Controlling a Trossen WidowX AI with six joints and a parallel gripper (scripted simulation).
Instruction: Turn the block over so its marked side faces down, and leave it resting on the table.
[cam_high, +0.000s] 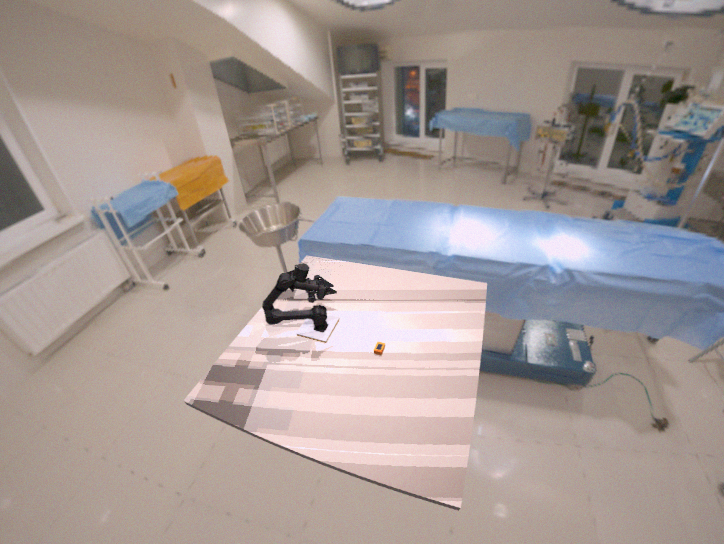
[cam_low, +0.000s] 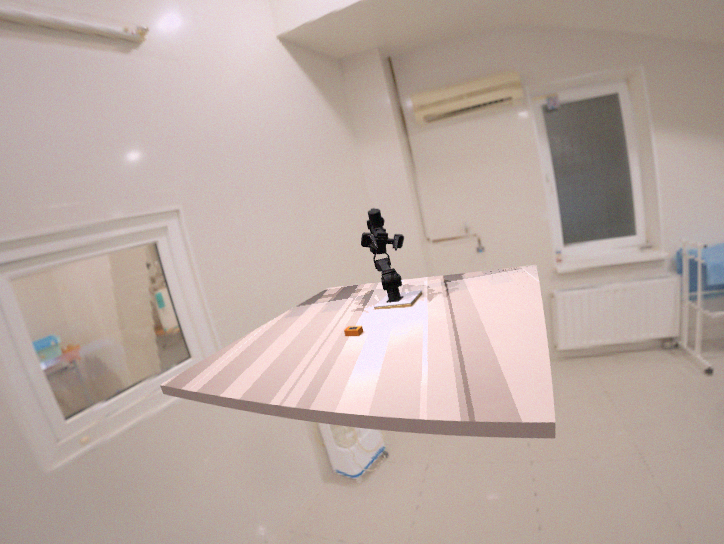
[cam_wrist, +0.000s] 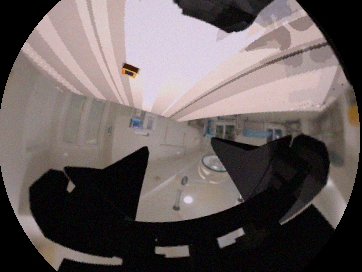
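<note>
The orange block is 26 cm ahead of my gripper tip, 25 cm below it and 8 cm to the right of it.
</note>
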